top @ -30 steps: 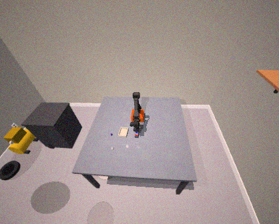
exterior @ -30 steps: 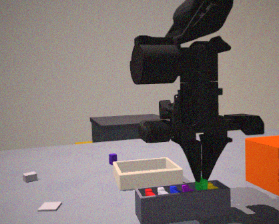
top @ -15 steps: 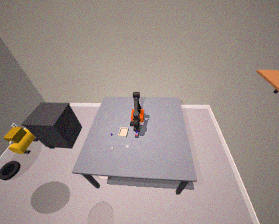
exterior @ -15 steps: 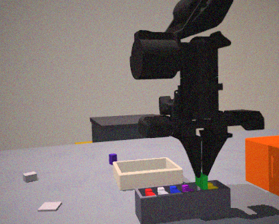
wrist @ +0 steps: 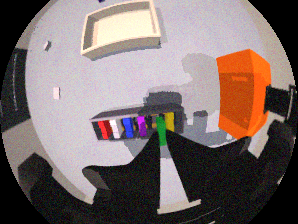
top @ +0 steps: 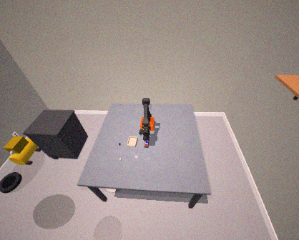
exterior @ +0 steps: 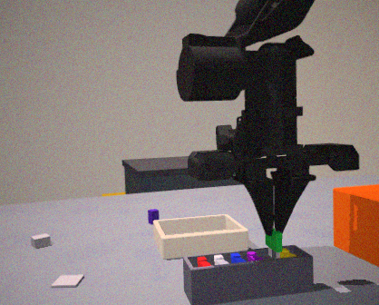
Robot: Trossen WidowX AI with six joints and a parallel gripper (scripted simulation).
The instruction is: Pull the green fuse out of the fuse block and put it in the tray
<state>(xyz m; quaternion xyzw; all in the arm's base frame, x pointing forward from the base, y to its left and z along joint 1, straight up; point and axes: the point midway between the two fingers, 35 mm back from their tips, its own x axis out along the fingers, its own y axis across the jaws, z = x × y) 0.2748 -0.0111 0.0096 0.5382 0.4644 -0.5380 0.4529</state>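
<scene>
The tray lies 19 cm to the right of my gripper tip, 6 cm below it and 2 cm ahead of it. The rest, counted from my gripper tip: grey block (30 cm to the right, 25 cm ahead, 6 cm below); green fuse (1 cm below).
</scene>
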